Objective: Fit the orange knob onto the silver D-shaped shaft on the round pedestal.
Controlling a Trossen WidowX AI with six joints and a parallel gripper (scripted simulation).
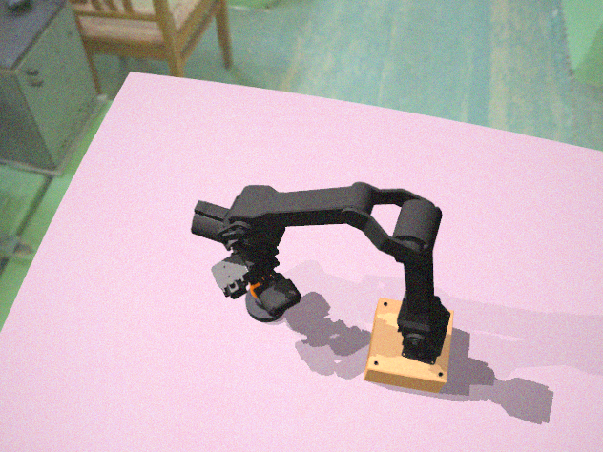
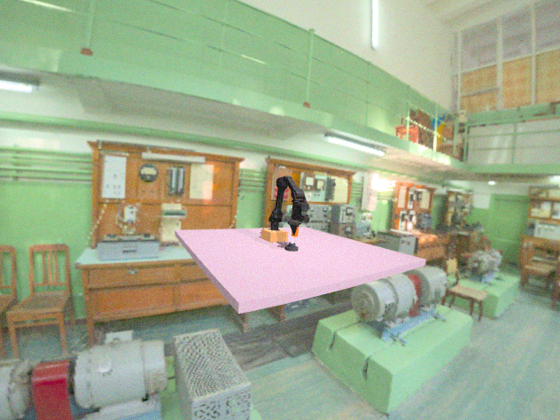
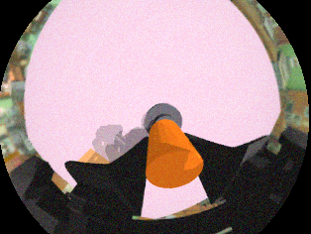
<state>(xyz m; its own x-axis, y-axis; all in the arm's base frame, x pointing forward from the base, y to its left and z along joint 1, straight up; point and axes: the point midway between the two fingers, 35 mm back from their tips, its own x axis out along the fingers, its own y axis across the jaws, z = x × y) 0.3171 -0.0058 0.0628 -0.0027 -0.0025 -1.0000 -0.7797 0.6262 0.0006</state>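
My gripper tip is 10 mm to the left of the dark round pedestal and 70 mm above it. The rest, counted from my gripper tip: orange knob (30 mm above).
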